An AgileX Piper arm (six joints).
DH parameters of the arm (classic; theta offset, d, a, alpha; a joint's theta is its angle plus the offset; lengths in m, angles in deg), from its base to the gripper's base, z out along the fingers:
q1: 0 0.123 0 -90
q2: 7.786 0 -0.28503 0
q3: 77.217 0 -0.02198 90
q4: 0 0.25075 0 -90
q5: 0 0 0 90
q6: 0 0.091 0 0
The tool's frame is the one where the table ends.
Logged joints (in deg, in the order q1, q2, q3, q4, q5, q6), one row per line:
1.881, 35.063, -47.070, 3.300, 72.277, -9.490
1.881, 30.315, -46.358, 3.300, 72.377, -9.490
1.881, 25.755, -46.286, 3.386, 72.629, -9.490
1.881, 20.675, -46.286, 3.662, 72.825, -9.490
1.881, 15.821, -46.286, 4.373, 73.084, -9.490
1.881, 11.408, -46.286, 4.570, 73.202, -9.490
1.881, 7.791, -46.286, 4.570, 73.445, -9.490
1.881, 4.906, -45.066, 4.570, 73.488, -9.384
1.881, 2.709, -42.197, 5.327, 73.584, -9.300
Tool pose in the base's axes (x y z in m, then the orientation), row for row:
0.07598, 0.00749, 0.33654, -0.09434, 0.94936, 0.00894, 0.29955
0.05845, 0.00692, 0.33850, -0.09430, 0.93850, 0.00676, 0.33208
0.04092, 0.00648, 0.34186, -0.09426, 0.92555, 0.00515, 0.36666
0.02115, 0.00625, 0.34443, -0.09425, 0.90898, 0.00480, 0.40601
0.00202, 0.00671, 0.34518, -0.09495, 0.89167, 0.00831, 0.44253
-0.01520, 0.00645, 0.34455, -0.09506, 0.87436, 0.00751, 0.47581
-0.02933, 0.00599, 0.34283, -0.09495, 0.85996, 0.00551, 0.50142
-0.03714, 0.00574, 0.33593, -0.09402, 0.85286, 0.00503, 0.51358
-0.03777, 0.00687, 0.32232, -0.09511, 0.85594, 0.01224, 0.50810
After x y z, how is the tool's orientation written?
As a quaternion, x y z w.
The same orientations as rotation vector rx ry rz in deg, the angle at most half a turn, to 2 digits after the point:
-14.35, 144.42, 1.36
-14.12, 140.50, 1.01
-13.88, 136.27, 0.76
-13.62, 131.38, 0.69
-13.50, 126.75, 1.18
-13.31, 122.45, 1.05
-13.15, 119.09, 0.76
-12.95, 117.48, 0.69
-13.13, 118.19, 1.69

